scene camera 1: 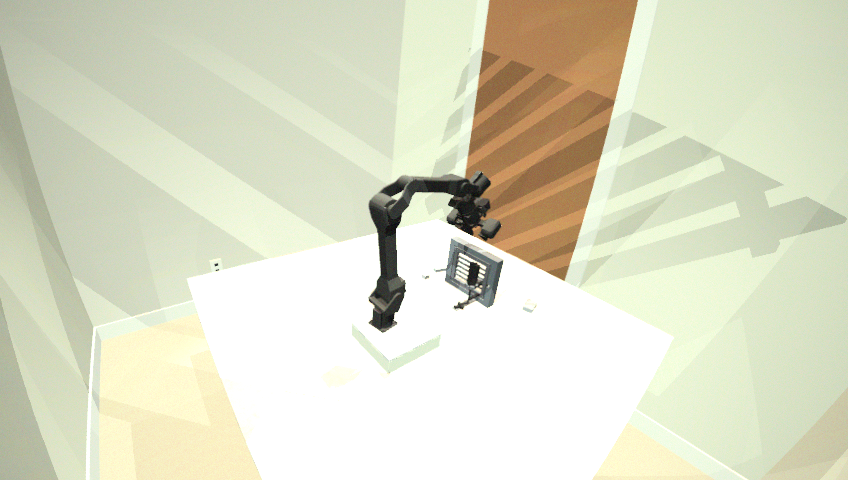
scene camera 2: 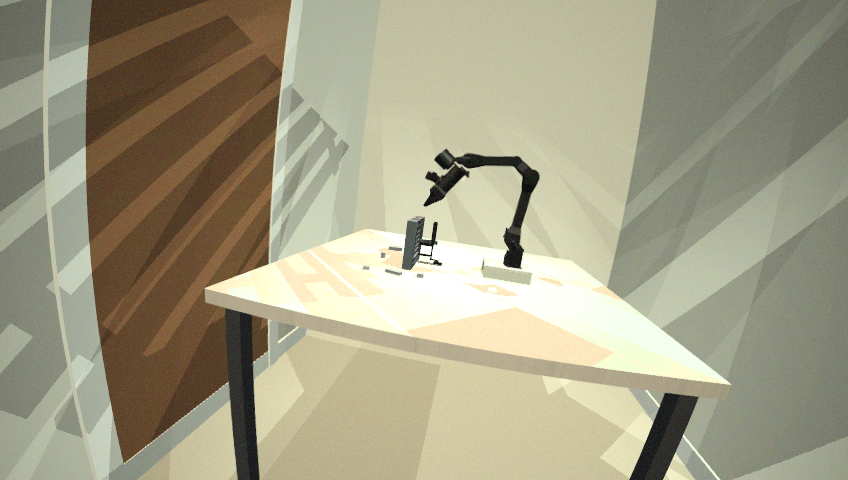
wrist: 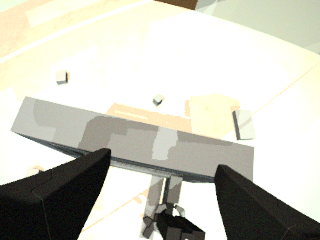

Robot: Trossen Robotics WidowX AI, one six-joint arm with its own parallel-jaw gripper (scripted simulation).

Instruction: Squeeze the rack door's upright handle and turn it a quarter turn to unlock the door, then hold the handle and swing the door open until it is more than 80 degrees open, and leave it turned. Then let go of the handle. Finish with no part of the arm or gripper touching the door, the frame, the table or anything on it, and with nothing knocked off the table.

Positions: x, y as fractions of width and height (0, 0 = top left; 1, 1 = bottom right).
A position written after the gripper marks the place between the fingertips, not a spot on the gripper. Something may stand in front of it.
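Observation:
A grey rack frame (scene camera 1: 0.57, 0.62), (scene camera 2: 0.49, 0.50), (wrist: 0.56, 0.65) is in view. The gripper (scene camera 1: 0.57, 0.49), (wrist: 0.51, 0.69) is open and holds nothing.

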